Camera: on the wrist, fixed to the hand. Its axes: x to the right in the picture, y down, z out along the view.
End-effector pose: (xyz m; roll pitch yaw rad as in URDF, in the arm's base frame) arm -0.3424 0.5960 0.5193 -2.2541 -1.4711 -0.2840
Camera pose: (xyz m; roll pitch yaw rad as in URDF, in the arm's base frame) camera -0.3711 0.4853 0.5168 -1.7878 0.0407 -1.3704
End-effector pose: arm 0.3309 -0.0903 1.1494 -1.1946 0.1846 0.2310
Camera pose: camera 0.3228 -0.1463 1.0500 1.5809 1.3902 -2.7692
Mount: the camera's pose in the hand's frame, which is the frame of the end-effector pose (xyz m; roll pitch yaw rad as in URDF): -0.0021 0.0750 -0.0863 -0.1313 0.4015 1.5645
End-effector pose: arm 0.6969 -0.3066 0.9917 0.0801 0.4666 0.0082
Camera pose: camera 0.6584 -0.2252 0.9212 0.3577 0.2887 1.7223
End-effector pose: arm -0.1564 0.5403 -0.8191 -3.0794 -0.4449 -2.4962
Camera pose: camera -0.1751 0.6266 -0.7465 -2.8039 -0.3078 2.0709
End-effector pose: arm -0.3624 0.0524 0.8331 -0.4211 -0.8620 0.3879
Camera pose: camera -0.2993 0.1140 0.7603 -1.1731 0.4923 1.2699
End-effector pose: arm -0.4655 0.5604 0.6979 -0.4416 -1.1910 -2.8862
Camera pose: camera -0.5559 0.5049 0.6551 -1.4405 0.2749 -2.1232
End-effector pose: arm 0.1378 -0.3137 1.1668 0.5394 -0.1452 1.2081
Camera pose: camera 0.0373 -0.2723 1.1313 -0.2746 -0.1373 2.7932
